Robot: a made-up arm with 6 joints.
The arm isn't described. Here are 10 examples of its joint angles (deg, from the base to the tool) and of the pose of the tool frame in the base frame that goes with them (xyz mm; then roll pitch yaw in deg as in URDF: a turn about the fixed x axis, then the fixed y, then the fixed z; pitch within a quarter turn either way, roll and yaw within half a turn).
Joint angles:
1: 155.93 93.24 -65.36 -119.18 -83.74 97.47
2: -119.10 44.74 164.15 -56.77 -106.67 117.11
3: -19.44 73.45 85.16 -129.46 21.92 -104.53
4: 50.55 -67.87 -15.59 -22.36 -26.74 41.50
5: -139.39 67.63 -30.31 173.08 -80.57 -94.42
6: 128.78 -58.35 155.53 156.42 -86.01 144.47
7: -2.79 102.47 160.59 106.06 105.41 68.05
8: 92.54 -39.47 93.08 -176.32 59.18 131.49
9: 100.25 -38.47 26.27 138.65 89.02 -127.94
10: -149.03 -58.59 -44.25 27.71 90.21 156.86
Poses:
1: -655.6 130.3 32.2 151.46 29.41 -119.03
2: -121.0 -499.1 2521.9 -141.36 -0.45 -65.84
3: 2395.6 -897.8 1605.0 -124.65 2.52 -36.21
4: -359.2 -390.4 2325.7 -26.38 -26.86 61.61
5: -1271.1 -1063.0 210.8 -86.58 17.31 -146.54
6: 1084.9 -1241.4 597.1 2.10 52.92 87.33
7: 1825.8 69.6 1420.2 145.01 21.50 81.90
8: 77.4 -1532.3 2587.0 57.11 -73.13 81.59
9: -46.3 -378.6 2819.3 -34.84 17.75 144.16
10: 148.8 -3.5 2123.0 84.03 -58.96 -33.43
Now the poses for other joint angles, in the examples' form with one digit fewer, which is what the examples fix.
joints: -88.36 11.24 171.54 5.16 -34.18 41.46
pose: -30 730 2375 130.3 -53.7 96.5
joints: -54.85 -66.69 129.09 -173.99 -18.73 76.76
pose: -1238 1769 721 -83.8 34.4 122.8
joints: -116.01 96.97 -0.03 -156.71 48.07 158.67
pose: -692 -1303 -517 -162.1 35.4 85.2
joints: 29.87 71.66 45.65 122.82 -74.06 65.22
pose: 2266 1142 1040 168.4 -20.4 -29.7
